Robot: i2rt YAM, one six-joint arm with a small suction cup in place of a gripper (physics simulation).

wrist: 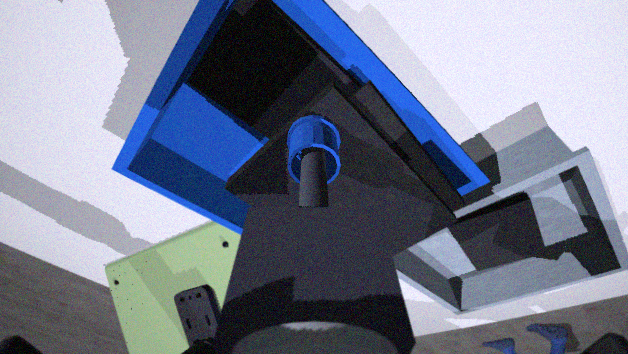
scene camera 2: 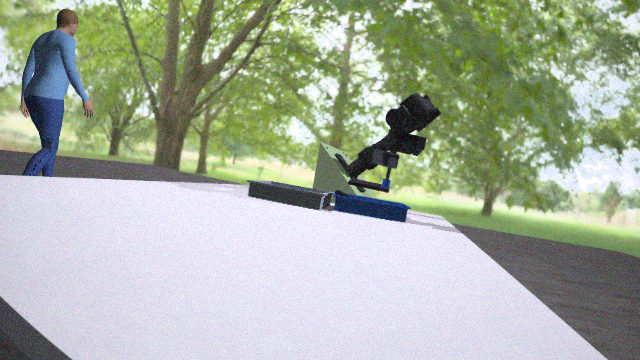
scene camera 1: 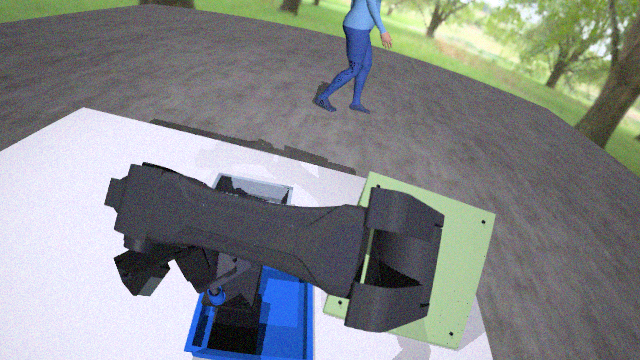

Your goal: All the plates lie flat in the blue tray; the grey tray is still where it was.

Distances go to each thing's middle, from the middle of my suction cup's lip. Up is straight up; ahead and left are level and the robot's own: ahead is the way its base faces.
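Blue tray point(scene camera 1: 286, 318): my suction cup 8 cm above it, 6 cm past it, 5 cm to the left of it.
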